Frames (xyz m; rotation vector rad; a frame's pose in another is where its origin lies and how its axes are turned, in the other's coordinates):
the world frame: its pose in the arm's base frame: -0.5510 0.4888 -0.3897 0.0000 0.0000 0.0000
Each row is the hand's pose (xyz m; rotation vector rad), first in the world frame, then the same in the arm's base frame.
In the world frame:
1: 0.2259 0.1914 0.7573 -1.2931 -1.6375 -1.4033
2: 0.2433 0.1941 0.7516 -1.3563 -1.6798 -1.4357
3: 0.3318 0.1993 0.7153 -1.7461 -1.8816 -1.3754
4: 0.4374 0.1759 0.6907 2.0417 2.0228 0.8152
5: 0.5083 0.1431 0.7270 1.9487 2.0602 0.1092
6: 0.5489 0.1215 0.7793 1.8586 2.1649 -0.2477
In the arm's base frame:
1: -0.3251 0.6802 0.3676 -1.2931 -1.6375 -1.4033
2: -0.3077 0.6829 0.3619 -1.3563 -1.6798 -1.4357
3: -0.2192 0.6881 0.3256 -1.7461 -1.8816 -1.3754
4: -0.1136 0.6647 0.3010 2.0417 2.0228 0.8152
5: -0.0427 0.6319 0.3373 1.9487 2.0602 0.1092
6: -0.0021 0.6103 0.3896 1.8586 2.1649 -0.2477

